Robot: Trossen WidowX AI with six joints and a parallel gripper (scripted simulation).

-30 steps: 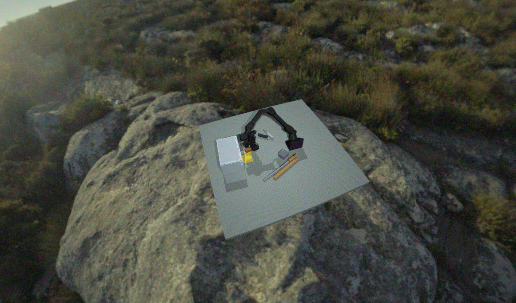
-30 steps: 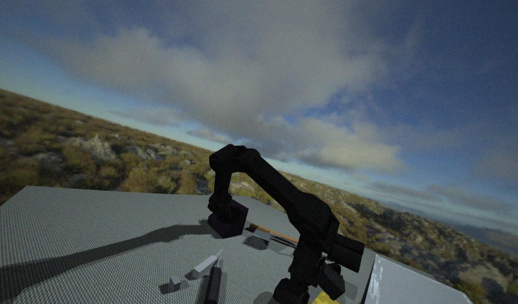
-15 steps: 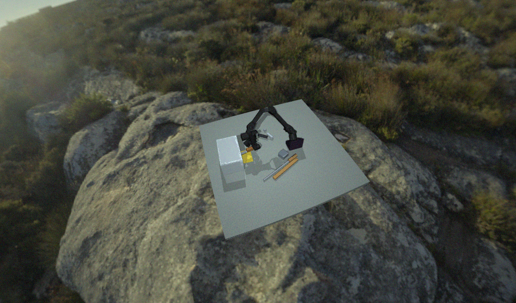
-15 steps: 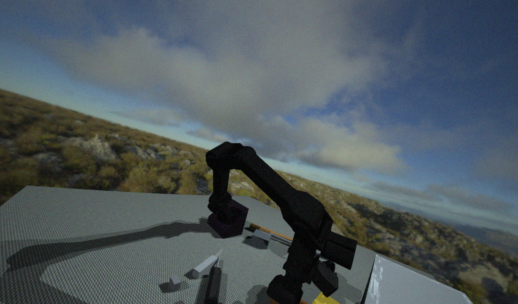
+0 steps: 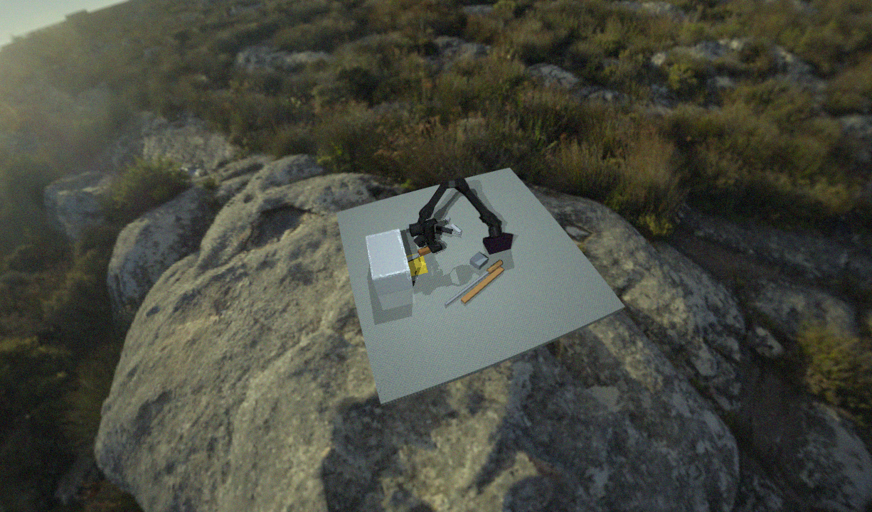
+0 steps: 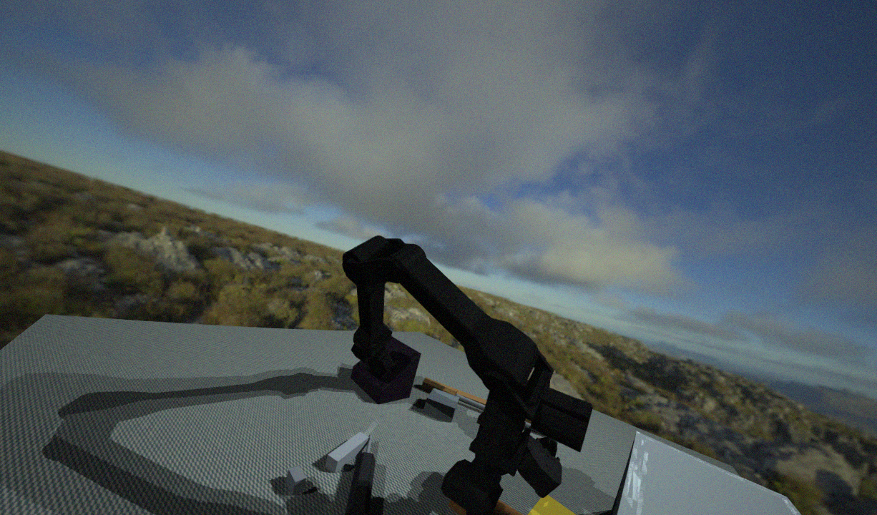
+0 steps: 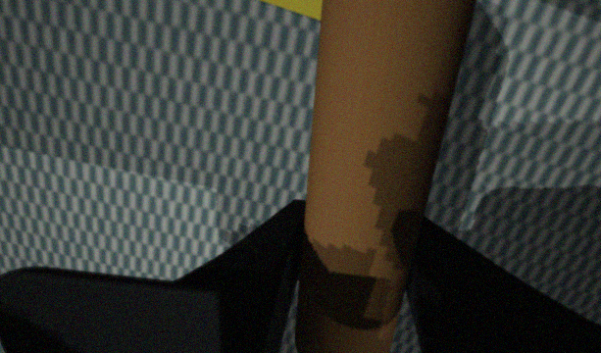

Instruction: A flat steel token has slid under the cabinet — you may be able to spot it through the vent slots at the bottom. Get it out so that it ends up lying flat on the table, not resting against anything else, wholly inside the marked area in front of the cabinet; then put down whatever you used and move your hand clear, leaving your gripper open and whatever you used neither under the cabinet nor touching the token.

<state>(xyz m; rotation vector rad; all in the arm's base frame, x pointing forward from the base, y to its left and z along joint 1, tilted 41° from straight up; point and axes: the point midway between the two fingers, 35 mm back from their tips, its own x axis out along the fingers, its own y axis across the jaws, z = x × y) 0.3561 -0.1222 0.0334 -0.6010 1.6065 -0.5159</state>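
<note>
Now: the grey bar 20 cm behind my gripper tip and 8 cm to the right of it. From my gripper tip the other things lie so: grey block (20 cm to the left, 20 cm behind, 1 cm above); small grey cube (19 cm behind, 18 cm to the right); wooden stick (34 cm to the left, 16 cm behind).
</note>
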